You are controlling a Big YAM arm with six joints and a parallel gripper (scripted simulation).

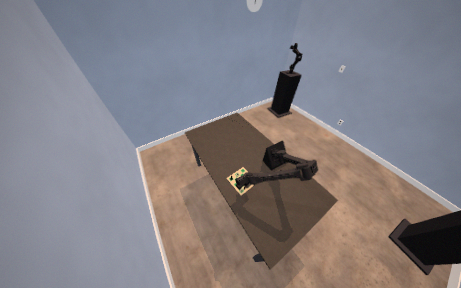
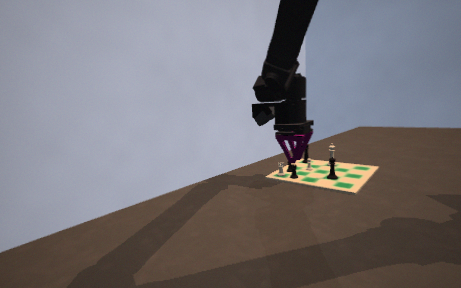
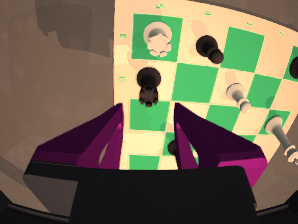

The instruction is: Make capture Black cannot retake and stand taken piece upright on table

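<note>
Now: the tall black piece 140 mm to the right of my hand, 70 mm ahead of it and 20 mm below it. Round my hand: white pawn (80 mm to the right, 40 mm below, 20 mm ahead); tall white piece (160 mm to the right, 20 mm below, 10 mm behind); chessboard (80 mm to the right, 50 mm below, 20 mm behind).
</note>
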